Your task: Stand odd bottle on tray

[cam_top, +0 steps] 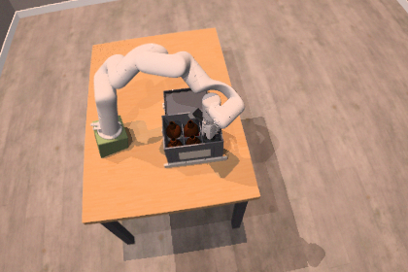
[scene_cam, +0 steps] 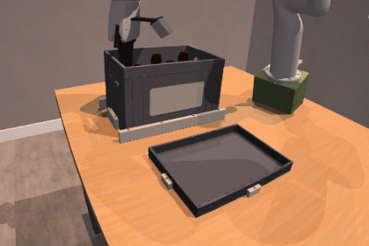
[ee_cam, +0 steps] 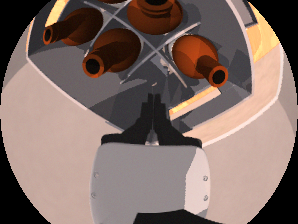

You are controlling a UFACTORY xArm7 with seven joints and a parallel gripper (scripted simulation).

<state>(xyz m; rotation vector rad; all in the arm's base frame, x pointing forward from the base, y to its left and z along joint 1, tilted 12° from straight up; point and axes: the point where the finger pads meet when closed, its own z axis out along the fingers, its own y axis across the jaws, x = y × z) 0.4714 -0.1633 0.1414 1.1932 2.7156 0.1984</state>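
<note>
Right now my hand is 9 cm to the right of the glass bottle and 7 cm above it. From my hand the other things lie so: crate (9 cm behind, 7 cm below, 5 cm to the left); then dark tray (32 cm to the left, 15 cm below, 9 cm behind).
</note>
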